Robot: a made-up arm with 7 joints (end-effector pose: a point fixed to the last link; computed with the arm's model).
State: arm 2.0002 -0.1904 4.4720 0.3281 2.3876 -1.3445 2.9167
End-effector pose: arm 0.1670 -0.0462 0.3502 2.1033 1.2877 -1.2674
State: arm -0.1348 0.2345 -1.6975 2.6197 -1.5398 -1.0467 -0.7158
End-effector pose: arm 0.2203 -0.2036 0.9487 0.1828 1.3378 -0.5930
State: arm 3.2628 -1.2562 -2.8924 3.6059 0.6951 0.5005 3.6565
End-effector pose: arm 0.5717 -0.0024 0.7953 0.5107 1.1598 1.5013
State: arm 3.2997 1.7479 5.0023 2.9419 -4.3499 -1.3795 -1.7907
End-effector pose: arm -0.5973 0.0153 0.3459 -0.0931 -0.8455 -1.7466
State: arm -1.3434 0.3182 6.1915 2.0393 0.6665 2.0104 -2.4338
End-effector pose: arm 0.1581 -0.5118 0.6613 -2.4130 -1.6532 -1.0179
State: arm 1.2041 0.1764 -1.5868 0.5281 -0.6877 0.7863 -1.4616
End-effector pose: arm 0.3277 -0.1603 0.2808 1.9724 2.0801 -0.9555
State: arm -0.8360 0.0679 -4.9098 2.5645 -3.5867 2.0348 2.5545
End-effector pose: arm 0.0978 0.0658 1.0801 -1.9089 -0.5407 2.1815
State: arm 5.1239 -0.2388 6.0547 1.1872 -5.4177 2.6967 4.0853
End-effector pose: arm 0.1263 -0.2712 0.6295 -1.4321 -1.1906 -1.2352
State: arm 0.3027 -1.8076 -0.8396 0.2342 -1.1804 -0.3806 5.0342
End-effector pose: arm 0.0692 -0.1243 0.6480 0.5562 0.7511 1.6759
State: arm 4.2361 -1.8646 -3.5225 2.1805 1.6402 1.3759 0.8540
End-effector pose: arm 0.2759 0.3921 -0.1751 2.3842 -1.3131 -1.5652
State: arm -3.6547 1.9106 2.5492 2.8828 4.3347 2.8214 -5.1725
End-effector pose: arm -0.5187 0.1856 0.1394 0.8434 1.4846 -0.0615
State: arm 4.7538 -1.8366 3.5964 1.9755 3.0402 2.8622 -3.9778
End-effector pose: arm -0.1381 0.4803 0.0139 -0.5580 0.0432 -2.3094
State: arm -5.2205 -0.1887 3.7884 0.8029 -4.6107 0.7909 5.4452
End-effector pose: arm 0.0822 -0.4542 0.3143 -1.1906 1.9161 -1.1894
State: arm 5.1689 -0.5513 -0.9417 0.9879 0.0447 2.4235 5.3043
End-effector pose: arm -0.1690 -0.2240 0.5271 -1.8834 0.7033 -0.3811
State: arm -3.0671 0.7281 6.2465 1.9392 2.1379 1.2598 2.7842
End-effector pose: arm -0.7040 -0.0963 0.4907 1.1503 -0.3927 -0.2540
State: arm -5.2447 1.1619 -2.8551 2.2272 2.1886 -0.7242 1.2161
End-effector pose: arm 0.1703 0.2833 0.9194 0.3589 -0.2299 -1.6592
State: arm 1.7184 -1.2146 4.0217 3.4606 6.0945 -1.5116 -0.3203
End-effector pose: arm -0.0785 -0.4305 0.6775 -0.9208 -0.3354 1.2734
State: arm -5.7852 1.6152 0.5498 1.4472 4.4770 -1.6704 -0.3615
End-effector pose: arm 0.1434 0.3632 0.1204 -0.2320 -0.9183 -1.0761
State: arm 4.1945 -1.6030 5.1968 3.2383 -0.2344 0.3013 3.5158
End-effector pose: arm 0.4531 0.5955 0.3078 -0.9433 -1.8505 -2.0472
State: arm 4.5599 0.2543 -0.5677 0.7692 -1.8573 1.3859 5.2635
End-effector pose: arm -0.3569 -0.2829 0.3206 -1.7353 -0.1505 1.7644
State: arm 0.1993 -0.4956 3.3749 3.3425 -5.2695 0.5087 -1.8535
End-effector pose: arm -0.2535 -0.0059 1.0743 0.5818 -0.2520 -0.3286
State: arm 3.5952 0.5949 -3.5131 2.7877 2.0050 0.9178 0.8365
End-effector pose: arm -0.2695 -0.1581 1.0844 -0.4990 -0.6909 -0.2936
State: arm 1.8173 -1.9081 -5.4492 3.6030 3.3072 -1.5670 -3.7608
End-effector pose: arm 0.1412 -0.4761 0.1542 1.4013 0.4268 -1.6485
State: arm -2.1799 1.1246 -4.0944 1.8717 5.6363 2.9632 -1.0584
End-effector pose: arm 0.0839 -0.3916 0.6555 -2.1422 -1.1073 0.2830
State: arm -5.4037 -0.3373 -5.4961 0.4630 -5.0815 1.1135 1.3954
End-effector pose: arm -0.0667 0.3384 0.3347 2.6295 -0.7616 -1.0429
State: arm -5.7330 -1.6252 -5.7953 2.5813 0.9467 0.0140 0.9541
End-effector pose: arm -0.6565 -0.3582 0.5363 0.5210 -1.0157 -0.3873
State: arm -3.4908 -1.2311 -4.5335 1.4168 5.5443 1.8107 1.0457
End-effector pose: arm 0.0334 -0.5121 0.4389 0.0319 -1.1836 -1.1151
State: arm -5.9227 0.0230 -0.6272 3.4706 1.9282 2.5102 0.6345
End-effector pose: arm -0.1091 0.1563 0.9205 -2.3048 -1.4474 -0.6401
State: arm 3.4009 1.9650 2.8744 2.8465 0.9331 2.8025 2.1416
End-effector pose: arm -0.5698 -0.1008 0.2928 -1.1590 0.5162 -1.0235
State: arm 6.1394 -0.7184 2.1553 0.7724 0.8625 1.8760 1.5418
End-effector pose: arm -0.1642 0.2622 0.1988 1.8763 -0.3048 -0.0337
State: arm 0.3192 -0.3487 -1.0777 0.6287 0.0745 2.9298 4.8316
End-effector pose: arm 0.1330 -0.1463 0.4590 -0.8359 -0.6420 0.6415
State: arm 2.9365 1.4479 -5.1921 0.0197 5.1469 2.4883 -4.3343
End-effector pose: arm 0.0110 -0.0379 0.2245 1.5319 -1.8240 -1.8021
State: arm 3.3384 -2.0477 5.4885 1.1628 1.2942 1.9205 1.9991
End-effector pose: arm 0.2810 0.2949 0.6419 0.1194 1.5075 -2.0660
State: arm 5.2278 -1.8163 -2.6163 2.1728 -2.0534 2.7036 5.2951
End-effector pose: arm -0.2642 0.4069 -0.0082 -0.2636 0.8598 -0.0889
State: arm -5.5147 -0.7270 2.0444 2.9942 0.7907 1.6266 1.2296
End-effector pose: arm -0.4527 -0.3377 0.8209 -0.8822 -2.3494 0.6029
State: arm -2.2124 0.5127 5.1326 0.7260 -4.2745 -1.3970 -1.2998
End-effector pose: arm -0.2768 0.1293 0.4365 -1.2062 -1.5122 -2.0564
